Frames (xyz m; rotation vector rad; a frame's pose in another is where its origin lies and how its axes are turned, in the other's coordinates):
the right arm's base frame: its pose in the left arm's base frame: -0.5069 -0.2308 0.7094 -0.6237 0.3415 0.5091
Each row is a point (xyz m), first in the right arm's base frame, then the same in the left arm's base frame.
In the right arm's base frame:
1: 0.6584 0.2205 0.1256
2: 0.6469 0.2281 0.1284
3: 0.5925 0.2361 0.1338
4: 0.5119 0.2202 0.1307
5: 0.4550 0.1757 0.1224
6: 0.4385 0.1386 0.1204
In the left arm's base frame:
1: -0.0661 0.2300 0.4072
2: -0.0793 0.2330 0.4110
3: -0.1277 0.2231 0.4358
4: -0.1859 0.1821 0.4770
5: -0.2097 0.1262 0.5169
6: -0.2033 0.0934 0.5400

